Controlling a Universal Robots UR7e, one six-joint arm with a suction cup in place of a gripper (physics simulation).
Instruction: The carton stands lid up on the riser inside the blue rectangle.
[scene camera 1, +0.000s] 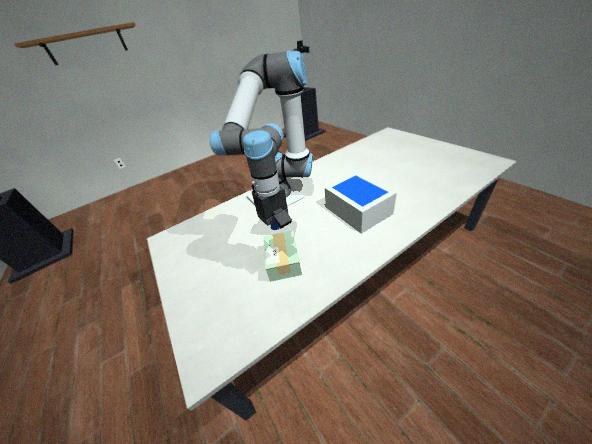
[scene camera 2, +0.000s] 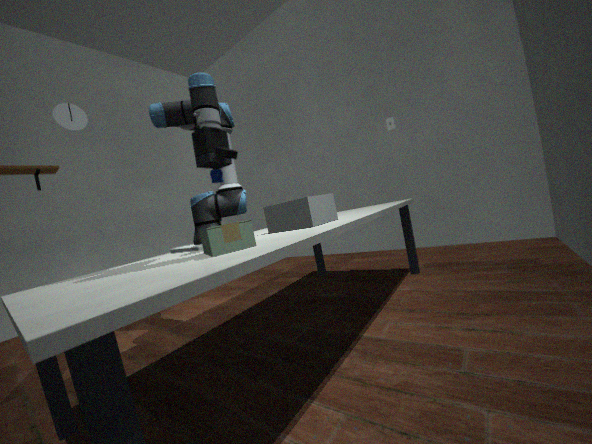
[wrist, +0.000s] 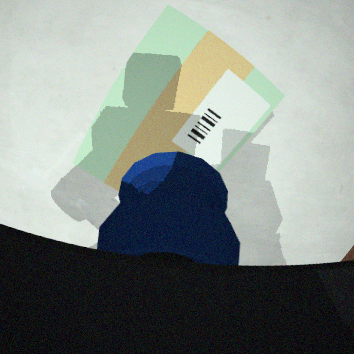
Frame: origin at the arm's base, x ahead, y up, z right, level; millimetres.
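Seen in the pictures: hand, its tool point: (scene camera 1: 275, 226) (scene camera 2: 217, 181) (wrist: 172, 202).
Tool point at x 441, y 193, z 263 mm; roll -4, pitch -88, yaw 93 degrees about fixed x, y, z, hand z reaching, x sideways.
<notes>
Offsets run from my tool point to a thing's top centre. "spot": to the spot under its first point. Level surfaces: height alone.
A pale green carton {dy -130, dx -21, dz -4 mm} (scene camera 1: 290, 242) (scene camera 2: 242, 237) (wrist: 107, 130) with an orange tape band and a white barcode label on its upward face stands on the table. The riser {dy -88, dx -20, dz -449 mm} (scene camera 1: 343, 211) (scene camera 2: 287, 217) is a light grey block with a blue rectangle {spot: dy -88, dx -11, dz -449 mm} (scene camera 1: 360, 190) on its top; the rectangle does not show in scene camera 2. My gripper, a dark blue suction cup (scene camera 1: 275, 226) (scene camera 2: 216, 176) (wrist: 170, 200), hangs above the carton with a gap between them. It is open and holds nothing. In the wrist view the cup hides a little of the carton's near side.
The white table {dy -208 mm} (scene camera 1: 210, 320) (scene camera 2: 150, 280) carries the carton, the riser and the arm's base. A thin plate (scene camera 1: 296, 201) lies by the arm's base. The riser stands to the right of the carton in both scene views. A wooden wall rail (scene camera 1: 80, 34) is far behind.
</notes>
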